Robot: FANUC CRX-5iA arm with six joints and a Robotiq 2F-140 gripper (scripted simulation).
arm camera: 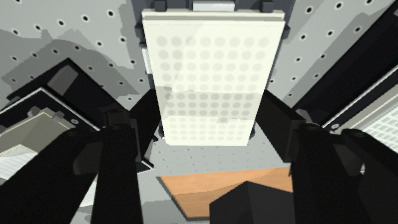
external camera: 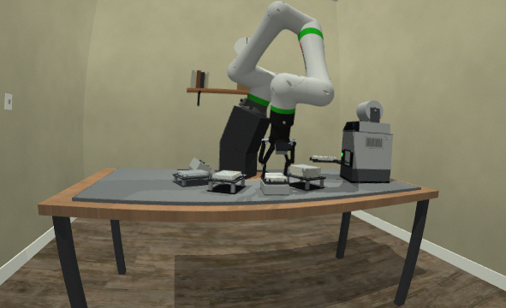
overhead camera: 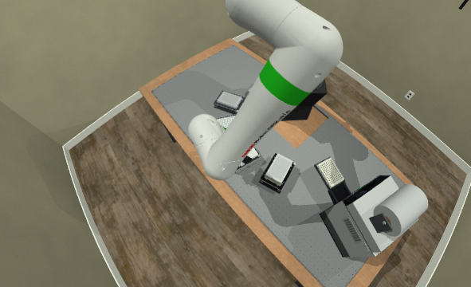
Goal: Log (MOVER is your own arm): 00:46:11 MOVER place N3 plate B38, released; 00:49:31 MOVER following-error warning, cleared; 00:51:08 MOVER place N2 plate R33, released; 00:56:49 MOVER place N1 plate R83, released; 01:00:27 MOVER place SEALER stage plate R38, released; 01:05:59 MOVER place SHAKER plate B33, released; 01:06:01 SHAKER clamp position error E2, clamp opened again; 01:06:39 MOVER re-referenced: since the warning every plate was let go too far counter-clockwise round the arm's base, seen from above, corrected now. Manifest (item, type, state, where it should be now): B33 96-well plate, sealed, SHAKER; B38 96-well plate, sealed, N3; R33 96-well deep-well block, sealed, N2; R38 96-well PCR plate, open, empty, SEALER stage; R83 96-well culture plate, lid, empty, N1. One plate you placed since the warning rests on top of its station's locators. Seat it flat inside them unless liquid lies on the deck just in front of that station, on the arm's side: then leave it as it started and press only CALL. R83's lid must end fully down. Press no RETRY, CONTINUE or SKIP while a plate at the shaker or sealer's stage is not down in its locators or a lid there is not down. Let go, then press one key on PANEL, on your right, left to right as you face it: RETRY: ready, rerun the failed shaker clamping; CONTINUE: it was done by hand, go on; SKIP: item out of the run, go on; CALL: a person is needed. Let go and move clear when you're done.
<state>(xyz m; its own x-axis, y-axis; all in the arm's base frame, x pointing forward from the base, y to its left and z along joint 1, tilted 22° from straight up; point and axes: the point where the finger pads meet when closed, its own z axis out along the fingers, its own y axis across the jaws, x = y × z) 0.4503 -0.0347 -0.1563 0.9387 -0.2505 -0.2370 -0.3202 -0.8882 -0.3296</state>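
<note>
Now: hand 3 cm short of the grey shaker, 1 cm to the right of it and 5 cm above it. Round my hand: white retry button 37 cm behind, 19 cm to the right, 2 cm below; then flat plate 23 cm behind, 29 cm to the right, 4 cm below; then PCR plate 16 cm behind, 40 cm to the left, 3 cm above.
</note>
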